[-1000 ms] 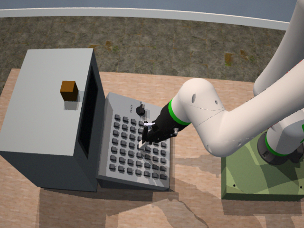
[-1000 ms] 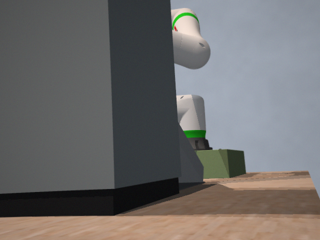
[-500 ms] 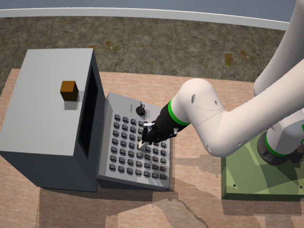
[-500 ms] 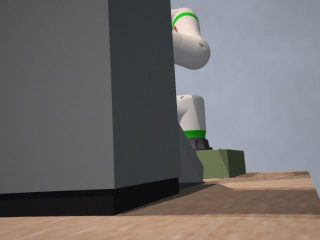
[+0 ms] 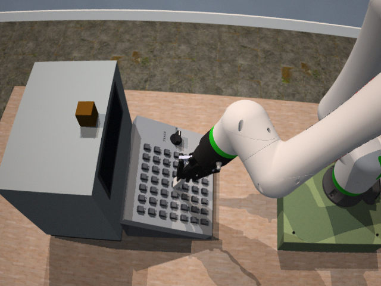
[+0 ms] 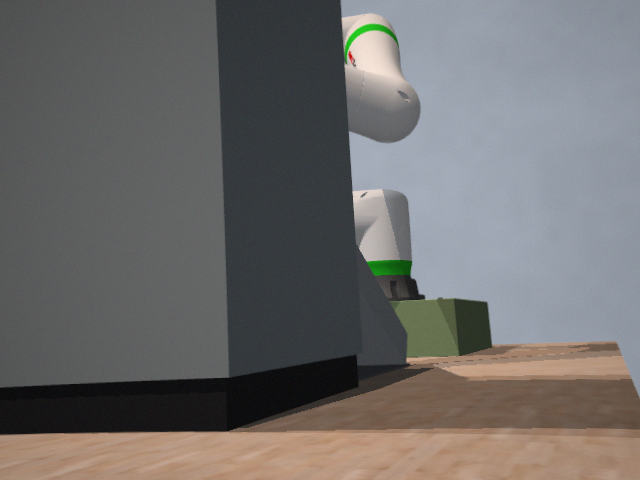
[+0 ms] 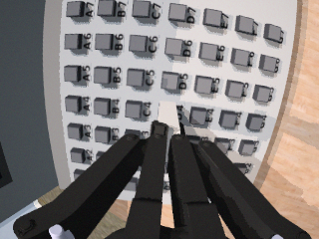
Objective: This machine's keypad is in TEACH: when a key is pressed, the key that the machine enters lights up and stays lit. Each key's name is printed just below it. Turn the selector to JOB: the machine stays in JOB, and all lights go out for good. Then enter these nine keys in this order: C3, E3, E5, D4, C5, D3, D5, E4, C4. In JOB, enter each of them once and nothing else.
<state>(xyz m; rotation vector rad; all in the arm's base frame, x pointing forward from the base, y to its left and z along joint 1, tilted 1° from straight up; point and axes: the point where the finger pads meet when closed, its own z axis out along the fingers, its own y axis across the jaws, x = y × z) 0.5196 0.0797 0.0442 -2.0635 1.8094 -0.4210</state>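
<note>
My hand is 40 mm to the right of the C3 key, 40 mm short of it and 20 mm above it. From my hand the other things lie so: black selector knob (160 mm to the right, 40 mm ahead, 20 mm below); grey keypad (70 mm below, 50 mm ahead, 40 mm to the right).
</note>
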